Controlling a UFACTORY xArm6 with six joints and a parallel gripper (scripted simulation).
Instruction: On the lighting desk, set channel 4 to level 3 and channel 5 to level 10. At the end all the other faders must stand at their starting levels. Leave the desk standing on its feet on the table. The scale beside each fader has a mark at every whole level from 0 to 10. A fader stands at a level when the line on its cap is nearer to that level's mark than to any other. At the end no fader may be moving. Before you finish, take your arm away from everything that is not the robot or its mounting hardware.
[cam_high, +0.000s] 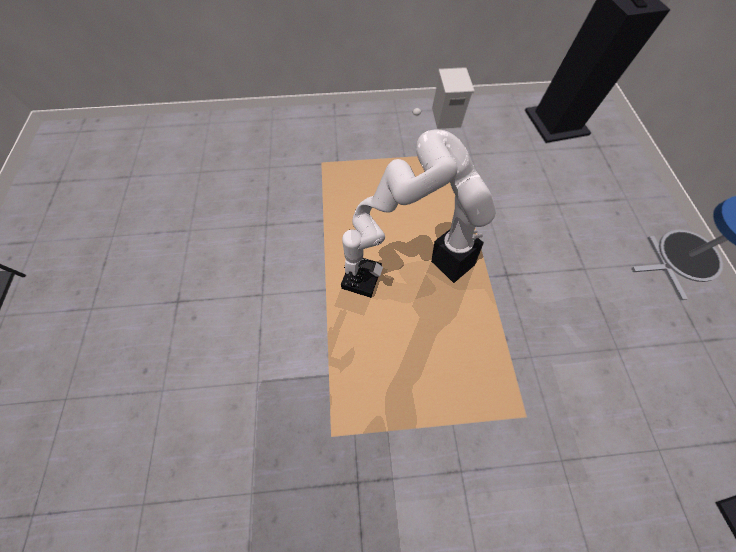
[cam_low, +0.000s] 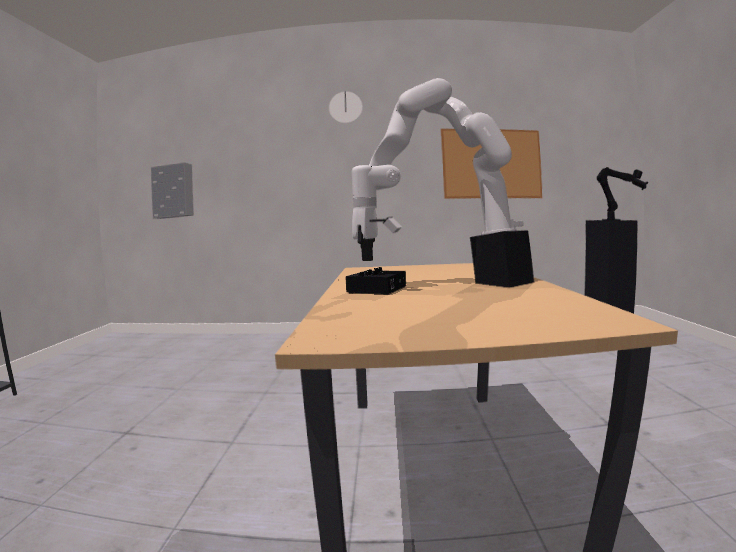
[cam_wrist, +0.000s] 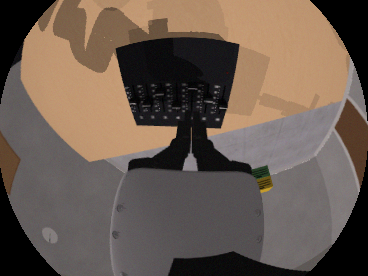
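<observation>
The fader cap lies 1 cm behind my hand, 2 cm to the right of it and 5 cm below it.
</observation>
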